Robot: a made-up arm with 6 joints. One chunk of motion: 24 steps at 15 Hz.
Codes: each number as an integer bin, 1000 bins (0 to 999) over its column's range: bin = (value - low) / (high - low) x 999, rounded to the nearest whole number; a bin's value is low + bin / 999 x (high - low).
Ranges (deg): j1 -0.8..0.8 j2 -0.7..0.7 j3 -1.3..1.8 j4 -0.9..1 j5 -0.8..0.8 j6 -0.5..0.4
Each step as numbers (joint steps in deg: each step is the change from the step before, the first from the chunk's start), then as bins.
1 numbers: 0.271 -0.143 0.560 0.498 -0.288 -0.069
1 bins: 669 397 599 735 320 478
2 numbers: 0.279 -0.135 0.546 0.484 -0.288 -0.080
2 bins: 674 403 595 728 320 466
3 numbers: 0.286 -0.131 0.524 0.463 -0.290 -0.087
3 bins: 678 406 588 717 318 458
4 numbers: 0.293 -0.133 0.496 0.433 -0.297 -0.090
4 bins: 682 405 579 701 314 455
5 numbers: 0.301 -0.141 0.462 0.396 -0.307 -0.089
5 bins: 687 399 568 681 308 456
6 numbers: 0.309 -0.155 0.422 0.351 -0.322 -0.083
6 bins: 692 389 555 658 298 463
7 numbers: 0.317 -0.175 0.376 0.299 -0.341 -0.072
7 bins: 697 375 540 630 287 475
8 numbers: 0.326 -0.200 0.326 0.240 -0.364 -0.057
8 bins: 703 357 524 599 272 492
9 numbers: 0.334 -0.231 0.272 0.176 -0.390 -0.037
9 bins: 708 335 507 566 256 514
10 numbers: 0.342 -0.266 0.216 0.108 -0.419 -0.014
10 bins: 713 310 489 530 238 539
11 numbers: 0.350 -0.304 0.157 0.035 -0.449 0.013
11 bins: 718 283 470 492 219 569
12 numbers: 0.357 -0.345 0.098 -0.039 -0.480 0.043
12 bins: 722 253 451 453 200 603
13 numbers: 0.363 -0.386 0.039 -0.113 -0.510 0.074
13 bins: 726 224 432 414 181 637
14 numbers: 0.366 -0.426 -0.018 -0.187 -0.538 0.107
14 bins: 728 196 413 375 164 674
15 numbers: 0.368 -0.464 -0.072 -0.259 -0.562 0.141
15 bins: 729 168 396 337 149 712
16 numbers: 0.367 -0.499 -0.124 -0.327 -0.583 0.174
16 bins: 729 143 379 301 135 748
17 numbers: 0.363 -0.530 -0.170 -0.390 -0.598 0.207
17 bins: 726 121 364 268 126 785
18 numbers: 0.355 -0.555 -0.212 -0.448 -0.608 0.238
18 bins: 721 103 351 238 120 819
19 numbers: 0.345 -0.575 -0.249 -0.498 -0.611 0.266
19 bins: 715 89 339 211 118 850
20 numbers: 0.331 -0.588 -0.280 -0.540 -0.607 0.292
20 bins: 706 80 329 189 121 879
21 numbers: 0.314 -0.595 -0.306 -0.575 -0.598 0.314
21 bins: 696 75 320 171 126 904
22 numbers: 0.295 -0.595 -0.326 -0.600 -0.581 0.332
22 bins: 684 75 314 158 137 924
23 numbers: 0.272 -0.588 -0.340 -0.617 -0.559 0.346
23 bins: 669 80 309 149 150 939
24 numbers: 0.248 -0.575 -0.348 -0.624 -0.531 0.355
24 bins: 654 89 307 145 168 949
